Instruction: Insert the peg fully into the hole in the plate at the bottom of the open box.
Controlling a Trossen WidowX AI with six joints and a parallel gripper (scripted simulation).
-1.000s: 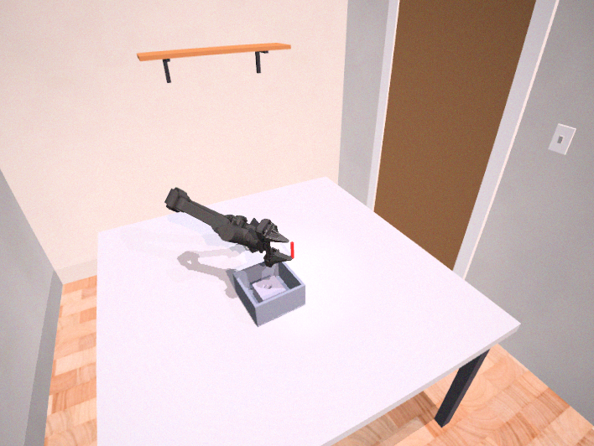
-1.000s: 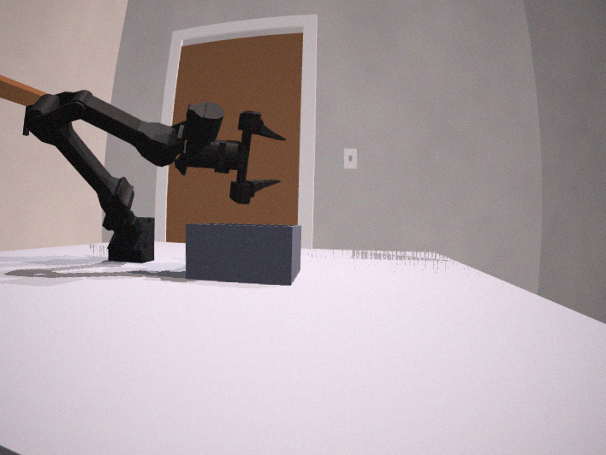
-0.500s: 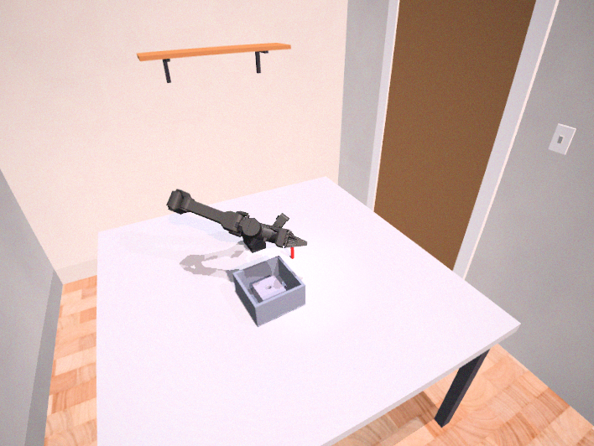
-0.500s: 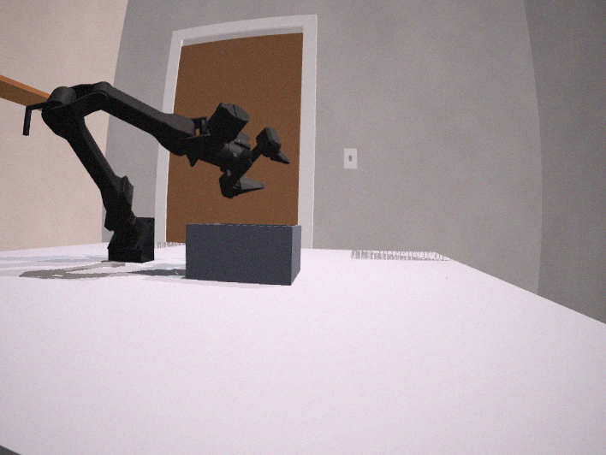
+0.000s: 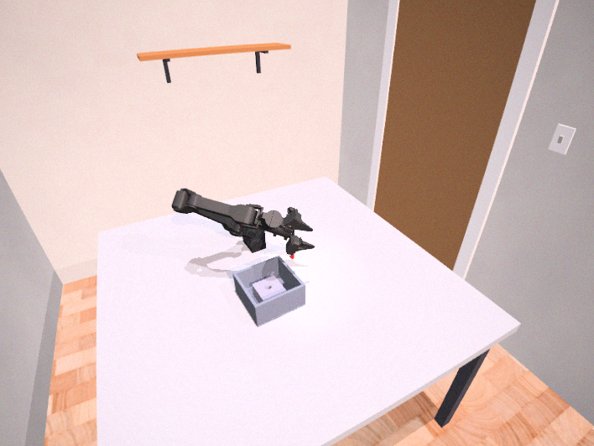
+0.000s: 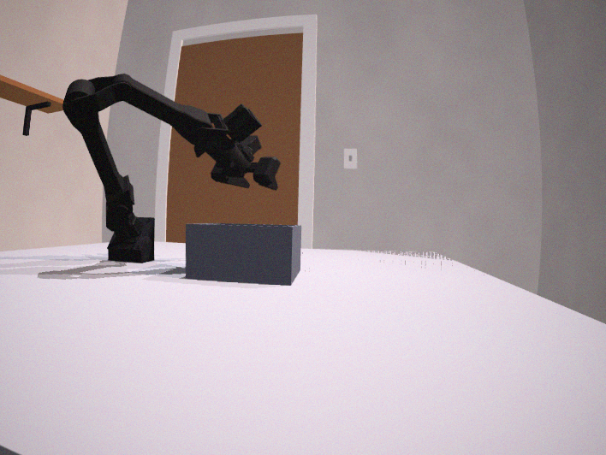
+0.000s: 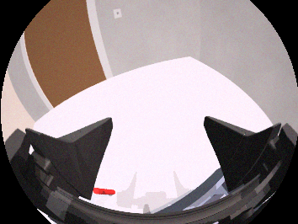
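Now: the red peg 16 cm below my hand, 13 cm behind it and 2 cm to the left of it. The rest, counted from my hand: pale plate 17 cm to the right, 16 cm below, 2 cm ahead; grey box 18 cm below, 17 cm to the right, 2 cm ahead.
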